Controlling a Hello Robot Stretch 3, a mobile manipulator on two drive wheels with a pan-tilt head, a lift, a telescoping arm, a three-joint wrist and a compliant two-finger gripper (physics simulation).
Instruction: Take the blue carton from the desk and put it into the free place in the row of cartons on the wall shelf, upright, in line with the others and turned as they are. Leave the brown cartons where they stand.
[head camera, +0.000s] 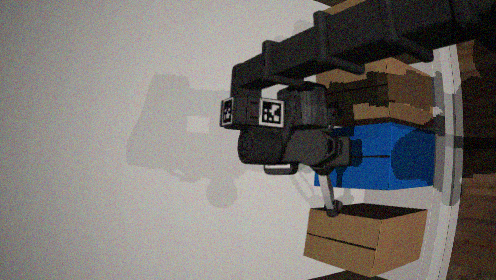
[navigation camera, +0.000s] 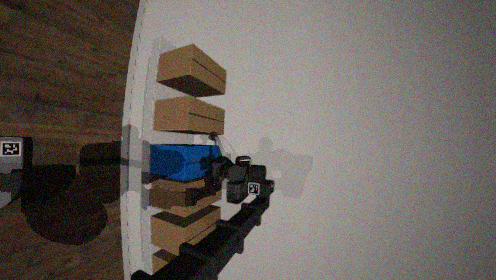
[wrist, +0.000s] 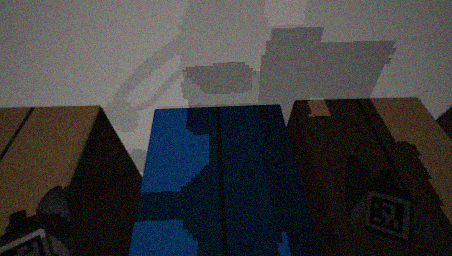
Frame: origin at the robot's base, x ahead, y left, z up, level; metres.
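Seen in the pictures: gripper, fingertip midpoint: (navigation camera: 212, 158).
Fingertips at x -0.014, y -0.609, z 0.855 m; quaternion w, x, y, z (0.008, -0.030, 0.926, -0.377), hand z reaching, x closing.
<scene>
A point is followed by its place in that frame.
The blue carton (head camera: 370, 175) @[y -0.504, x 0.014, z 0.849 m] (navigation camera: 167, 162) @[y -0.449, x -0.023, z 0.766 m] (wrist: 175, 170) stands upright in the row on the wall shelf (head camera: 442, 220) @[y -0.707, x 0.211, z 0.136 m] (navigation camera: 142, 100) @[y -0.708, x 0.315, z 0.204 m], roughly in line with the brown cartons and turned as they are. In the wrist view a gap separates it from the left brown carton (wrist: 50, 160); it is very close to the right brown carton (wrist: 330, 165), and I cannot tell if they touch. My gripper (head camera: 334, 162) @[y -0.609, x -0.014, z 0.855 m] (navigation camera: 214, 160) @[y -0.609, x -0.014, z 0.855 m] (wrist: 213, 192) @[y -0.609, x -0.014, z 0.855 m] is open, its fingers spread wider than the blue carton. The left fingertip is near the left brown carton. In the head view the wrist hides the other fingertip.
More brown cartons (navigation camera: 192, 70) @[y -0.464, x 0.308, z 0.849 m] (navigation camera: 185, 227) @[y -0.456, x -0.248, z 0.846 m] stand farther along both ends of the row. The pale wall (head camera: 75, 150) @[y -0.704, x -0.001, z 1.367 m] (navigation camera: 375, 125) @[y -0.706, x 0.135, z 1.471 m] rises behind them, with the arm's shadow on it. The arm (head camera: 350, 40) @[y -0.230, x -0.093, z 1.140 m] (navigation camera: 215, 255) @[y -0.180, x -0.079, z 1.147 m] reaches over the brown cartons on the right side.
</scene>
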